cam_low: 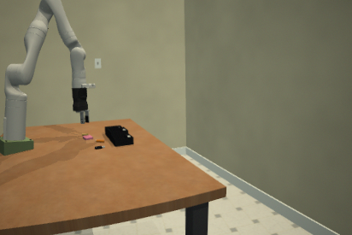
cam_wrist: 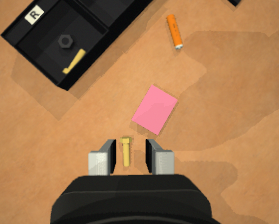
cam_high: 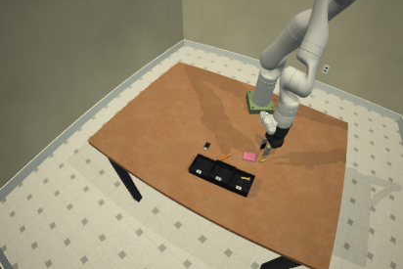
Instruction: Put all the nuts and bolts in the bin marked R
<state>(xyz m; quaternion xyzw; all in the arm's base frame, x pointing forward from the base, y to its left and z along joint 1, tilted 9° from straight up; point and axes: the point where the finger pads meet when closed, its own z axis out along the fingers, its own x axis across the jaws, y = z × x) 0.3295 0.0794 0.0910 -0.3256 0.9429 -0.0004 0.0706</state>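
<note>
Right now my hand is 5 cm to the left of the pink eraser and 8 cm above it. From my hand the other things lie so: dark hex nut (14 cm ahead, 5 cm to the right, 8 cm below); then orange marker (4 cm ahead, 15 cm to the right, 8 cm below); then black bin tray (14 cm ahead, 13 cm to the right, 6 cm below).
</note>
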